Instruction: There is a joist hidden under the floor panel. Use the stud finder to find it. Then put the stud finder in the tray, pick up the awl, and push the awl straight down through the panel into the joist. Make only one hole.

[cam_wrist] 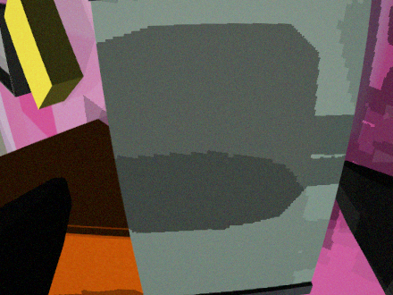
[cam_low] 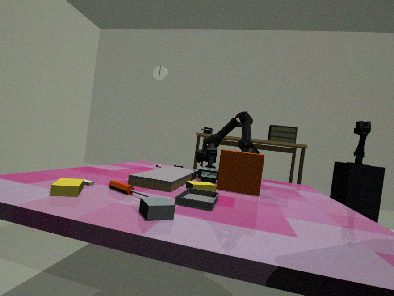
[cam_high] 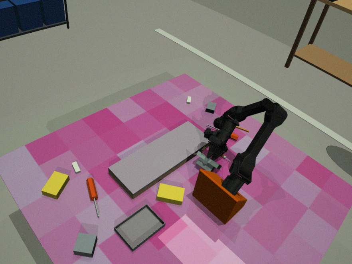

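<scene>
The stud finder is 30 mm below my gripper tip, 20 mm to the left of it and 10 mm behind it. From my gripper tip the other things lie so: indicator light (40 mm below, 30 mm to the left, 30 mm behind); then thin stick (360 mm to the right, 60 mm ahead, 50 mm below); then awl (110 mm to the right, 50 mm below, 20 mm behind).
</scene>
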